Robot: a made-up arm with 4 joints.
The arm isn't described. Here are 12 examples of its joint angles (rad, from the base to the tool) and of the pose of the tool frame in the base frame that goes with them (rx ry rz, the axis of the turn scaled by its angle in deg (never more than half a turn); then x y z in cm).
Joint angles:
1: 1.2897 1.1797 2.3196 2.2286
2: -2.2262 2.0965 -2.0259 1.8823
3: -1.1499 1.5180 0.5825 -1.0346
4: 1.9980 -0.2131 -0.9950 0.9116
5: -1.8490 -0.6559 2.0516 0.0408
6: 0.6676 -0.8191 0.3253 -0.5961
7: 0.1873 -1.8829 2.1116 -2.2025
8: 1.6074 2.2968 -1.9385 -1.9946
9: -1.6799 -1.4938 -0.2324 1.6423
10: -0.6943 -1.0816 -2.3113 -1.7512
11: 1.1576 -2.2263 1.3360 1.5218
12: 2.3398 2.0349 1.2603 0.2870
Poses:
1: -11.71 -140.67 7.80 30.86 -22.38 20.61
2: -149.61 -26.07 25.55 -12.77 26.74 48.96
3: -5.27 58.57 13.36 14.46 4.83 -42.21
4: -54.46 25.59 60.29 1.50 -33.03 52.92
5: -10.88 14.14 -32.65 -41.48 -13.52 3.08
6: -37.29 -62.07 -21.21 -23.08 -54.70 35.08
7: -23.62 96.09 71.88 -57.10 -21.37 -32.81
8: -26.04 5.83 112.71 -11.17 -24.91 8.15
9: 4.73 -103.61 0.42 -9.69 26.86 -15.22
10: 123.42 64.52 29.13 -18.13 36.19 1.54
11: -150.77 -58.75 6.41 -49.25 -58.39 28.46
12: 69.93 -138.33 78.22 27.05 -16.77 86.61
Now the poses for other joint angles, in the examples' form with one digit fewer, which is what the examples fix.
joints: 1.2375 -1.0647 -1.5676 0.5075
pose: 14.8 -15.1 89.2 6.3 -30.1 6.7
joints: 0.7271 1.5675 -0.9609 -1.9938
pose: 60.5 -56.2 152.0 -26.2 -32.0 10.6
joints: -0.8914 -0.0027 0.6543 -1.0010
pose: 12.5 6.7 -57.2 -13.7 -30.1 -24.9
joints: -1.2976 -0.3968 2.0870 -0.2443
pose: -45.1 -2.7 -36.4 -30.2 -23.9 15.5
